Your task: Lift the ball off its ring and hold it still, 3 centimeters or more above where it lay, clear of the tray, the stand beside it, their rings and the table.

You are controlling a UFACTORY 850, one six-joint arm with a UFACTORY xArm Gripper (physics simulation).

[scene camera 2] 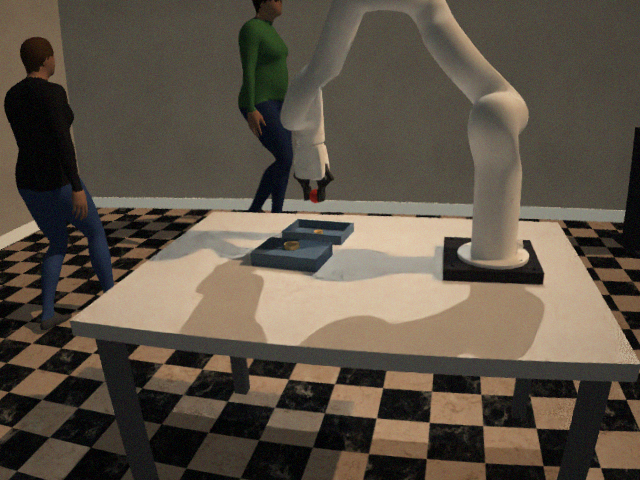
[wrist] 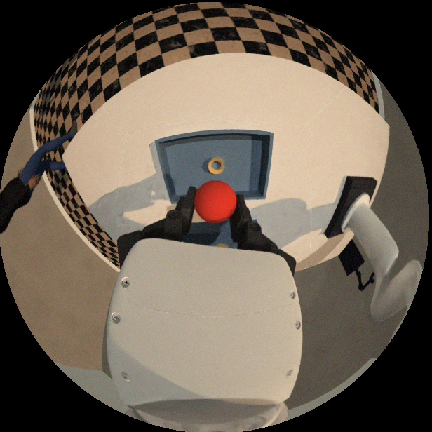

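Note:
A red ball [scene camera 2: 313, 195] [wrist: 215, 201] is held between the two black fingers of my gripper [scene camera 2: 314, 196] [wrist: 213, 201], which is shut on it. Ball and fingers hang in the air well above the blue tray [scene camera 2: 341, 238] [wrist: 268, 165], touching neither tray nor table. The tray's orange ring [scene camera 2: 318, 231] [wrist: 209, 166] lies bare on its floor. The blue stand [scene camera 2: 281, 260] is beside the tray, nearer the scene camera, with a gold ring [scene camera 2: 291, 249] on top. In the wrist view the fingers and gripper body partly hide the stand.
The white table [scene camera 2: 392, 310] [wrist: 225, 90] carries the tray, the stand and the arm's black base [scene camera 2: 491, 275] [wrist: 336, 215] at the right. Two people stand beyond the table, one in green [scene camera 2: 263, 62] behind the arm and one in black [scene camera 2: 38, 134] at the left.

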